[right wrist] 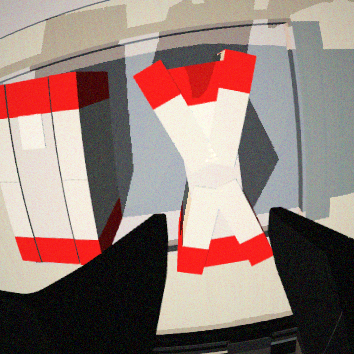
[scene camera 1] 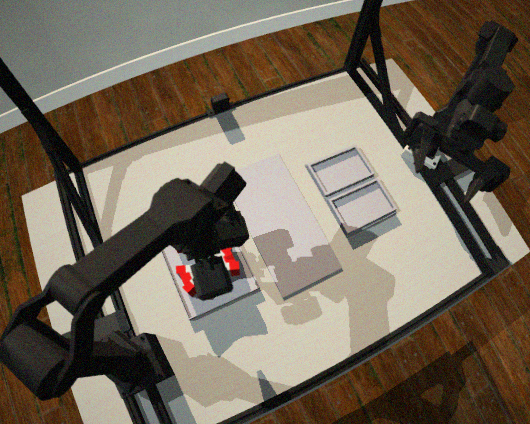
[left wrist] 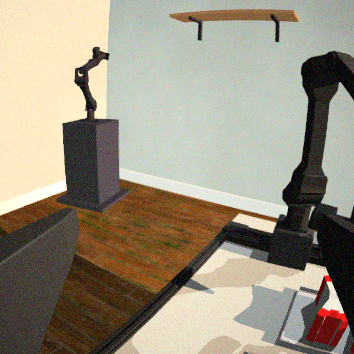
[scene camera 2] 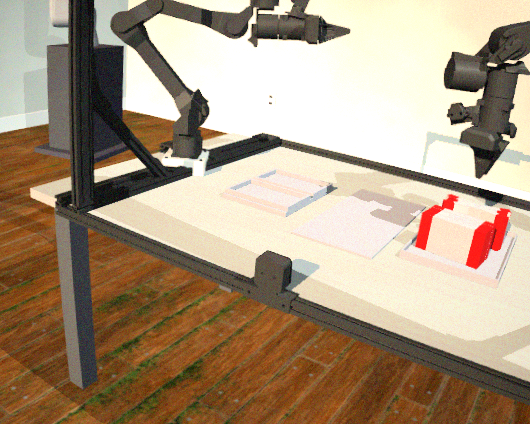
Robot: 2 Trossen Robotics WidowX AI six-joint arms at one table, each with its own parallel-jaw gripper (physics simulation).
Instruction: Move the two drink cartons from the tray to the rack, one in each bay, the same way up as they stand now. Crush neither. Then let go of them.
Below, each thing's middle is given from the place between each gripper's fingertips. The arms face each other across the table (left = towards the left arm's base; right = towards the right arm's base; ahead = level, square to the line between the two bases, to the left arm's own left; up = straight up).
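Counting from my left hand, I find the pale mat (scene camera 1: 295,250) 36 cm below it, 20 cm behind it and 13 cm to the right of it. The grey tray (scene camera 2: 489,273) is 35 cm below my left hand, 24 cm behind it and 33 cm to the right of it.
From my right hand, the grey tray is 13 cm below, 5 cm behind and 1 cm to the left. The pale mat, meanwhile, is 13 cm below my right hand and 21 cm to the left of it.
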